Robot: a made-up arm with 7 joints.
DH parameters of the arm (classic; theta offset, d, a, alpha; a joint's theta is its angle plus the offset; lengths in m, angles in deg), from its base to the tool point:
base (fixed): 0 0 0 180
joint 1: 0 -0.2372 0 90
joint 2: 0 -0.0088 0 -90
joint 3: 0 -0.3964 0 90
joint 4: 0 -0.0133 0 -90
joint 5: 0 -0.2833 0 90
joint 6: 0 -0.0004 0 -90
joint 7: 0 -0.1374 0 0
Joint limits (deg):
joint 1: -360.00..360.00
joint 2: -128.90..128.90
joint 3: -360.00..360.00
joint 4: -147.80..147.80
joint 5: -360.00..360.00
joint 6: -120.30..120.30
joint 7: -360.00..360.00
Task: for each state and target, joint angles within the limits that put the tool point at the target. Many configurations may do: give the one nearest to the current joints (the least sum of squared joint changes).
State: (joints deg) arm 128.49 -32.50 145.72 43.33 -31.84 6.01 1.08
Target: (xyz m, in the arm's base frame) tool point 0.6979 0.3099 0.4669
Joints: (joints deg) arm 161.49 -60.67 154.73 26.25 -31.93 -1.88 1.08
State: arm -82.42 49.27 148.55 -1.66 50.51 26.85 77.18
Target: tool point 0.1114 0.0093 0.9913
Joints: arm -76.50 20.07 140.57 28.45 45.50 33.88 77.18
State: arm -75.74 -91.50 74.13 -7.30 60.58 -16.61 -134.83
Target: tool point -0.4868 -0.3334 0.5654
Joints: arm -68.17 -62.69 90.45 -52.56 55.21 -43.32 -134.83
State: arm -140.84 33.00 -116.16 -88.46 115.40 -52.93 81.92
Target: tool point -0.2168 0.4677 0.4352
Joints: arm -158.17 40.26 -127.82 -97.39 114.36 -52.61 81.92
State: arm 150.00 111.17 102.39 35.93 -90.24 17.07 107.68
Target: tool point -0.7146 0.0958 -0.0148
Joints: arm 164.77 112.89 101.16 40.79 -89.77 16.98 107.68
